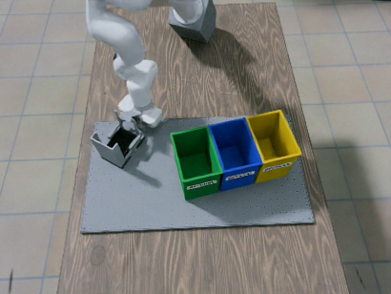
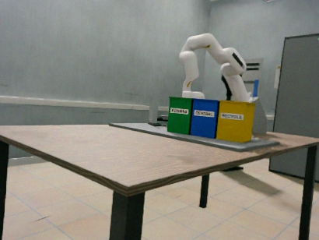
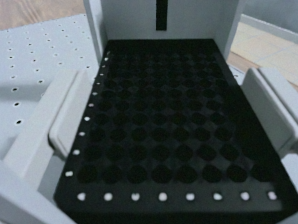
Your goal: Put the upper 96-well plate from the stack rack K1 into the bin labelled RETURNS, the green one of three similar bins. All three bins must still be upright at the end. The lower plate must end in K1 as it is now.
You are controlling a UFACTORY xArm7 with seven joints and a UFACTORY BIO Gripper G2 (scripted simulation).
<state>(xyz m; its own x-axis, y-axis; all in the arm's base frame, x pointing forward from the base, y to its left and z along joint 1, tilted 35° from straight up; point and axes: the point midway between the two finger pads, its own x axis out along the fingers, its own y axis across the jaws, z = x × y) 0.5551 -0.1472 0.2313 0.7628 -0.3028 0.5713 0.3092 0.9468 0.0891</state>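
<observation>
Now: the green returns bin 9 cm ahead of my hand, 29 cm to the left of it and 4 cm above it. The rest, counted from my hand: black 96-well plate: 2 cm ahead, 1 cm to the right, 1 cm below; then yellow bin: 53 cm to the left, 4 cm above; then blue bin: 5 cm ahead, 41 cm to the left, 4 cm above.
</observation>
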